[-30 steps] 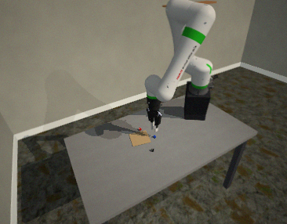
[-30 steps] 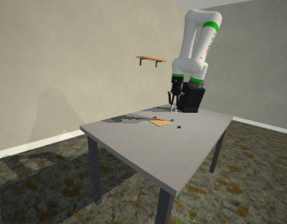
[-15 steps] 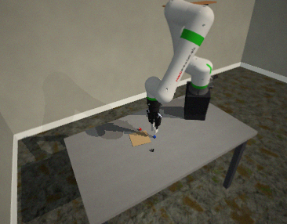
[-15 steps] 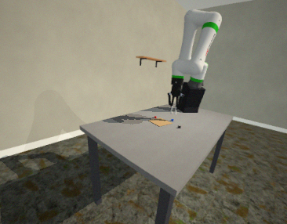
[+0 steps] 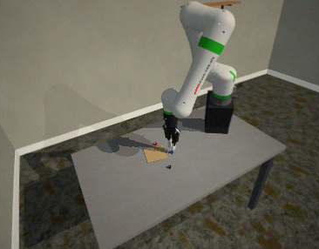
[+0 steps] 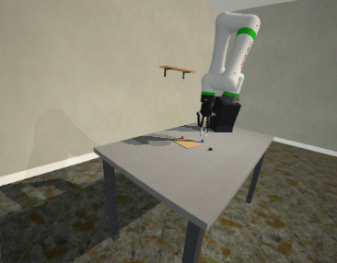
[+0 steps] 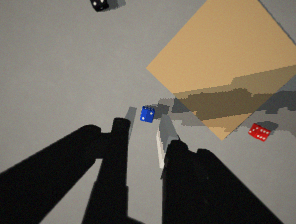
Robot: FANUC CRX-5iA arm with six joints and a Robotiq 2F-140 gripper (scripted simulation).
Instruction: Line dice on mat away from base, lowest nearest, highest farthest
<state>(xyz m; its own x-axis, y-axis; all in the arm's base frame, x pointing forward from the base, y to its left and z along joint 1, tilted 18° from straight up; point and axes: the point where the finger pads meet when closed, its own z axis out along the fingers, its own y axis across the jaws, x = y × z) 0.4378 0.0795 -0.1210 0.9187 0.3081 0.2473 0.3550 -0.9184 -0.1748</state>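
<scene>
My hand is 70 mm above the blue die. Also, from my hand: black die 120 mm to the left, 80 mm ahead, 70 mm below; then red die 130 mm to the right, 70 mm below, 60 mm ahead; then tan mat 110 mm ahead, 70 mm below, 50 mm to the right.
</scene>
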